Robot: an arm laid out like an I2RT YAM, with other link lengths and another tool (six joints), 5 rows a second.
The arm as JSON. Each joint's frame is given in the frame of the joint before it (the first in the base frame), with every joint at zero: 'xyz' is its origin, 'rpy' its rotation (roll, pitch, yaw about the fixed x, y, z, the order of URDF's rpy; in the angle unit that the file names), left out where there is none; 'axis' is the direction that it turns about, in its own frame. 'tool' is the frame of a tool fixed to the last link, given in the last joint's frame.
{
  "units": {
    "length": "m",
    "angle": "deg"
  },
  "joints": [
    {
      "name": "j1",
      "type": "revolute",
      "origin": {
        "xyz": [
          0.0,
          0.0,
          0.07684
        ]
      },
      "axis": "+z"
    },
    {
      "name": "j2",
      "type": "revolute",
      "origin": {
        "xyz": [
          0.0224,
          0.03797,
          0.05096
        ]
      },
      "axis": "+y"
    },
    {
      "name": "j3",
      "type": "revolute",
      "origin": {
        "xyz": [
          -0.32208,
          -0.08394,
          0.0
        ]
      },
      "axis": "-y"
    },
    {
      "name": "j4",
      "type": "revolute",
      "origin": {
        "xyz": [
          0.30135,
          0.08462,
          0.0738
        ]
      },
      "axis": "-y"
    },
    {
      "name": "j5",
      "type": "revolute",
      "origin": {
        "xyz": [
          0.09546,
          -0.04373,
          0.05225
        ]
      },
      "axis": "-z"
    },
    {
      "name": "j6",
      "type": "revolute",
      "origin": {
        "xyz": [
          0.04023,
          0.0,
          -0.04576
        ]
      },
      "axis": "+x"
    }
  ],
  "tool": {
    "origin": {
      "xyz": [
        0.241,
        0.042,
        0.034
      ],
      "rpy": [
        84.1,
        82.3,
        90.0
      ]
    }
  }
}
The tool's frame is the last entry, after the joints.
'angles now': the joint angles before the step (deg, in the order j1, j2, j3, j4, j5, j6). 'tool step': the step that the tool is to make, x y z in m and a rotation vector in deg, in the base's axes. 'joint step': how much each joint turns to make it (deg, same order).
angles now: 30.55 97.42 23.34 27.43 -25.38 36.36
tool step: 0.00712 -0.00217 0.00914 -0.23 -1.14 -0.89
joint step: -0.05 -1.70 0.30 -1.11 1.14 0.07
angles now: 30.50 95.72 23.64 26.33 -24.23 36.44
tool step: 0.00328 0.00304 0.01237 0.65 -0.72 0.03
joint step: 0.07 -1.59 0.58 -1.14 -0.11 0.18
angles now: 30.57 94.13 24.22 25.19 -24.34 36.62
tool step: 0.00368 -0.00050 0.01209 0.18 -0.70 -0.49
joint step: 0.01 -2.21 0.44 -1.86 0.50 0.22
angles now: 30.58 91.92 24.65 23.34 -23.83 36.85
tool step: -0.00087 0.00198 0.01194 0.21 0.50 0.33
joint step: -0.03 -2.42 1.27 -3.99 -0.56 0.07
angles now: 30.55 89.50 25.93 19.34 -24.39 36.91
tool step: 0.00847 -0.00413 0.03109 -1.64 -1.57 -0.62
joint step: -0.03 -5.97 3.44 -9.40 1.96 -1.28
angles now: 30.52 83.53 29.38 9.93 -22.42 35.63
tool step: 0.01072 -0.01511 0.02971 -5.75 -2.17 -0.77
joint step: 0.03 -5.63 6.38 -14.41 4.87 -3.92
